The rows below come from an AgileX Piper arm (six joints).
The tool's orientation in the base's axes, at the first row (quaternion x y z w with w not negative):
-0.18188 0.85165 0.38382 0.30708
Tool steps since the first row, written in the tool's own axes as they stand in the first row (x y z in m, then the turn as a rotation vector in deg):
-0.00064 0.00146 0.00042 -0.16 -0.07 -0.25
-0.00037 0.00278 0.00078 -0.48 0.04 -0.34
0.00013 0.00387 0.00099 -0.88 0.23 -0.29
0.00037 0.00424 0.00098 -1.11 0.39 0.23
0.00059 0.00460 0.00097 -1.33 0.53 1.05
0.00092 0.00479 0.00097 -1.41 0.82 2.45
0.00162 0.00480 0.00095 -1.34 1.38 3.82
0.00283 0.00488 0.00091 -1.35 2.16 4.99
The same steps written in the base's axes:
-0.00016 0.00130 0.00100 0.06 -0.22 0.20
-0.00094 0.00240 0.00135 0.21 -0.20 0.52
-0.00183 0.00322 0.00150 0.42 -0.01 0.86
-0.00221 0.00343 0.00155 0.70 0.51 0.83
-0.00258 0.00364 0.00160 1.10 1.24 0.63
-0.00293 0.00374 0.00149 1.54 2.50 0.11
-0.00346 0.00368 0.00104 1.71 3.91 -0.34
-0.00442 0.00361 0.00030 1.74 5.30 -0.51

